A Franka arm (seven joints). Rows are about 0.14 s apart.
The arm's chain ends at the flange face. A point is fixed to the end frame.
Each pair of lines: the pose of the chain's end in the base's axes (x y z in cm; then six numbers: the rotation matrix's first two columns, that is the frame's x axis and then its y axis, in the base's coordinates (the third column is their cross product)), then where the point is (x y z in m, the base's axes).
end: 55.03 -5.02 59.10 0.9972 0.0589 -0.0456 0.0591 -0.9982 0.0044
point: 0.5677 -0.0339 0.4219
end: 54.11 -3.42 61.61 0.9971 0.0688 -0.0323 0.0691 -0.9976 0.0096
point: 0.5606 -0.0184 0.4472
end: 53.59 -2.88 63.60 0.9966 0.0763 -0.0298 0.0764 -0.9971 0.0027
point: 0.5556 -0.0117 0.4673
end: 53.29 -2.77 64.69 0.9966 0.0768 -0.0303 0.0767 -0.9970 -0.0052
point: 0.5524 -0.0093 0.4783
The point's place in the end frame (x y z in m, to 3 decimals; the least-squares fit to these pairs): 0.026 -0.016 0.168
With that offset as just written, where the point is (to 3 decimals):
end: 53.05 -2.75 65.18 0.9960 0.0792 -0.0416 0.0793 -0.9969 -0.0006
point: 0.548 -0.010 0.483
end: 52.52 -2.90 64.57 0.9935 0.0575 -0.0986 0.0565 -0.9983 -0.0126
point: 0.533 -0.010 0.476
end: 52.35 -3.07 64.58 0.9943 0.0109 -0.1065 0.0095 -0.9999 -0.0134
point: 0.531 -0.012 0.476
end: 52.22 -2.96 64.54 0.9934 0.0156 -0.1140 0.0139 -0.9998 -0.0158
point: 0.529 -0.011 0.476
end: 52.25 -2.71 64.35 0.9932 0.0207 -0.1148 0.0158 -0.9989 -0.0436
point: 0.529 -0.004 0.474
